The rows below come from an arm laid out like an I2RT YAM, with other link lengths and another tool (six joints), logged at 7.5 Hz.
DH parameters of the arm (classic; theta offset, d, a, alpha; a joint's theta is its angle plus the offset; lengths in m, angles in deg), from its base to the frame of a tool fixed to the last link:
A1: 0 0.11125 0.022 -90
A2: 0 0 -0.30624 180
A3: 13.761 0 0.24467 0
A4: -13.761 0.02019 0.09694 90
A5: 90 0.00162 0 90
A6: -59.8 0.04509 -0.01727 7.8
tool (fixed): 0 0.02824 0 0
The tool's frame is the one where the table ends.
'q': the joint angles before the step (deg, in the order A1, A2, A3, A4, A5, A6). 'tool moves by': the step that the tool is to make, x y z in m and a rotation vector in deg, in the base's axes. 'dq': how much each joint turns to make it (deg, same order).
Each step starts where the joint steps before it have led.
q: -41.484, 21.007, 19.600, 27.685, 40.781, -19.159
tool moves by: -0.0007, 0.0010, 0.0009, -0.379, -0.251, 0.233
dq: 0.011, -0.338, -0.013, 0.119, -0.251, -0.009
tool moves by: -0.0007, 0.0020, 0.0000, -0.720, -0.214, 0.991
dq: -0.112, -0.800, -0.257, -0.028, -1.163, 0.191
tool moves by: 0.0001, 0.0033, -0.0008, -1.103, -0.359, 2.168
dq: 0.033, -1.235, -0.516, -0.087, -2.165, 0.595
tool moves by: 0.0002, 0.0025, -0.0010, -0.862, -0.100, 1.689
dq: -0.023, -0.945, -0.448, -0.068, -1.783, 0.366
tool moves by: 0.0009, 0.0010, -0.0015, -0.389, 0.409, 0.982
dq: 0.094, -0.380, -0.347, -0.029, -1.048, -0.091
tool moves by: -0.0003, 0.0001, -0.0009, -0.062, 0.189, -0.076
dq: -0.096, -0.162, -0.176, 0.011, -0.099, -0.172
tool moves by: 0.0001, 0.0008, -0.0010, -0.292, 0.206, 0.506
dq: -0.009, -0.361, -0.250, -0.025, -0.622, -0.082
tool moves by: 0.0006, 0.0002, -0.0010, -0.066, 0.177, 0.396
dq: 0.057, -0.092, -0.184, -0.006, -0.378, 0.017
